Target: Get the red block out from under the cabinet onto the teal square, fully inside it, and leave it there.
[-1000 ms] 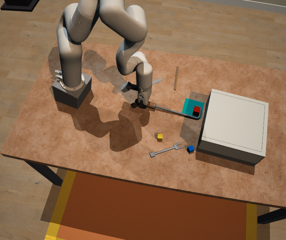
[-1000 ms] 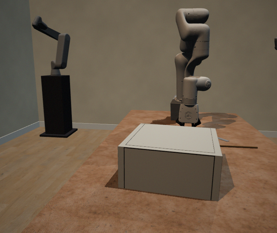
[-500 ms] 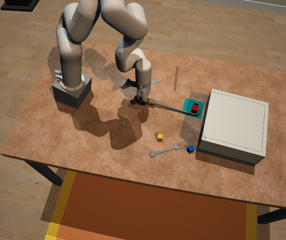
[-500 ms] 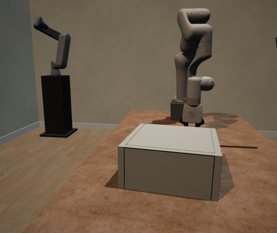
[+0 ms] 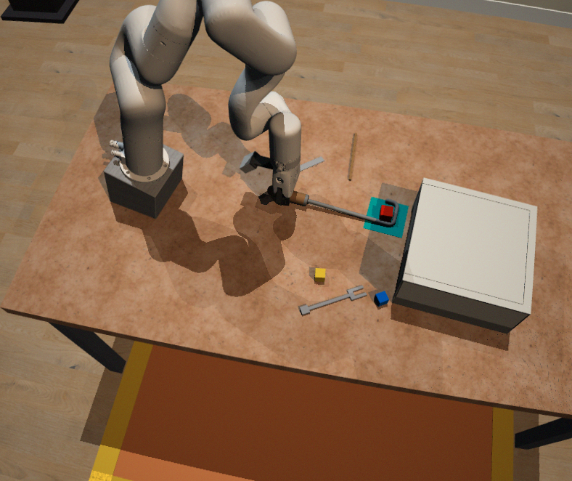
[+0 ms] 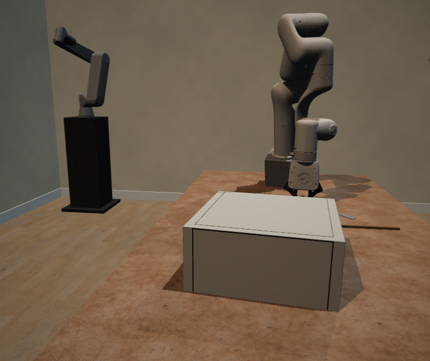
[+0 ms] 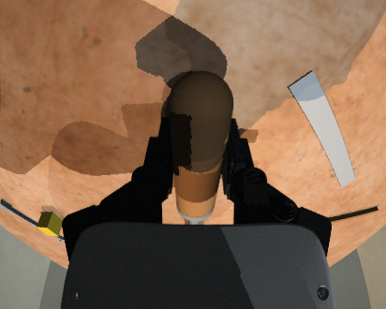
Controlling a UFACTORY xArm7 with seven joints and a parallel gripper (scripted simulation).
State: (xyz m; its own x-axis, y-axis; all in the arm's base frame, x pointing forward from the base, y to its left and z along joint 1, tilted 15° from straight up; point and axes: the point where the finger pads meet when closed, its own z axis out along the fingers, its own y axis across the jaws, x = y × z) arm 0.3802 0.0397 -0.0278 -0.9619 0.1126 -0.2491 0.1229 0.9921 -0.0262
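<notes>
The flat grey strip lies 20 mm ahead of my hand, 110 mm to the left of it and 20 mm below it. From my hand the other things lie so: thin wooden stick 170 mm ahead, 180 mm to the left, 20 mm below; yellow cube 130 mm ahead, 220 mm to the right, 10 mm below; grey hook tool 140 mm ahead, 20 mm to the left, 10 mm below.
</notes>
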